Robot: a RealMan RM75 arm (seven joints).
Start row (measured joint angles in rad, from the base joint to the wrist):
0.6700, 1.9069, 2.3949, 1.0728, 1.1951, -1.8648, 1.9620
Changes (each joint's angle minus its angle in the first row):
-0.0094, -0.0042, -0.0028, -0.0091, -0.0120, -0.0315, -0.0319
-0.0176, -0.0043, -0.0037, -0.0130, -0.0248, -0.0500, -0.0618
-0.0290, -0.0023, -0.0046, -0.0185, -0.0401, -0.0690, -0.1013
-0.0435, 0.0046, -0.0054, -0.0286, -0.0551, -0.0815, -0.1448
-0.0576, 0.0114, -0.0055, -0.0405, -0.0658, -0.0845, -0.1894
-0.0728, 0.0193, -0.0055, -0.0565, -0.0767, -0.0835, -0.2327
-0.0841, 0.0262, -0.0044, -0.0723, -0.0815, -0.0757, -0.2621
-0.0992, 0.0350, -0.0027, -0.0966, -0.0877, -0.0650, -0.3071
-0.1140, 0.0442, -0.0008, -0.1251, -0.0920, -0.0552, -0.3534
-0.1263, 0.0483, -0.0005, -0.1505, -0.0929, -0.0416, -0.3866
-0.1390, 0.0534, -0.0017, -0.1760, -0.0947, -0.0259, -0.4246
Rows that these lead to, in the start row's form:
0.6606, 1.9027, 2.3921, 1.0637, 1.1831, -1.8963, 1.9301
0.6524, 1.9026, 2.3912, 1.0598, 1.1703, -1.9148, 1.9002
0.6410, 1.9046, 2.3903, 1.0543, 1.1550, -1.9338, 1.8607
0.6265, 1.9115, 2.3895, 1.0442, 1.1400, -1.9463, 1.8172
0.6124, 1.9183, 2.3894, 1.0323, 1.1293, -1.9493, 1.7726
0.5972, 1.9262, 2.3894, 1.0163, 1.1184, -1.9483, 1.7293
0.5859, 1.9331, 2.3905, 1.0005, 1.1136, -1.9405, 1.6999
0.5708, 1.9419, 2.3922, 0.9762, 1.1074, -1.9298, 1.6549
0.5560, 1.9511, 2.3941, 0.9477, 1.1031, -1.9200, 1.6086
0.5437, 1.9552, 2.3944, 0.9223, 1.1022, -1.9064, 1.5754
0.5310, 1.9603, 2.3932, 0.8968, 1.1004, -1.8907, 1.5374

